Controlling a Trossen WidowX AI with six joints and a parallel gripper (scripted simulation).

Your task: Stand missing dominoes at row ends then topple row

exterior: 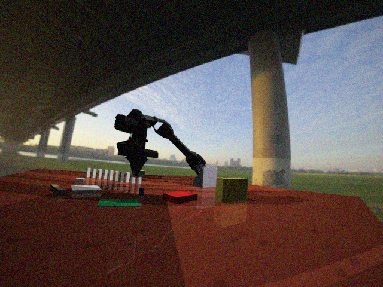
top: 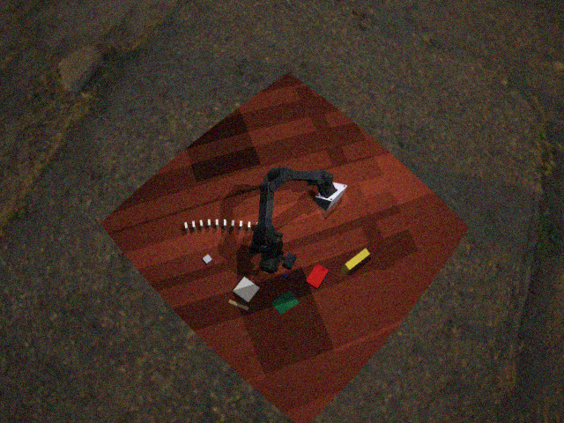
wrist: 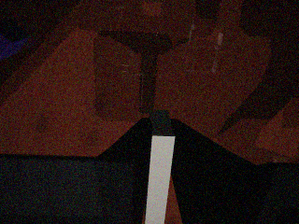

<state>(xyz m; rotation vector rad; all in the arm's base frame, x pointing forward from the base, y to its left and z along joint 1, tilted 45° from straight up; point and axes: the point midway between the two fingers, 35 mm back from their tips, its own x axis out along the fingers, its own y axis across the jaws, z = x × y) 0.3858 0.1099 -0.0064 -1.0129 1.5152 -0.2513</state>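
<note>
The purple piece lies 10 mm behind my gripper tip, 90 mm to the left of it and 40 mm below it. Also, from my gripper tip: green tile 60 mm ahead, 180 mm to the left, 50 mm below; then white slab 160 mm ahead, 40 mm to the left, 50 mm below; then red block 120 mm behind, 170 mm to the left, 40 mm below.
</note>
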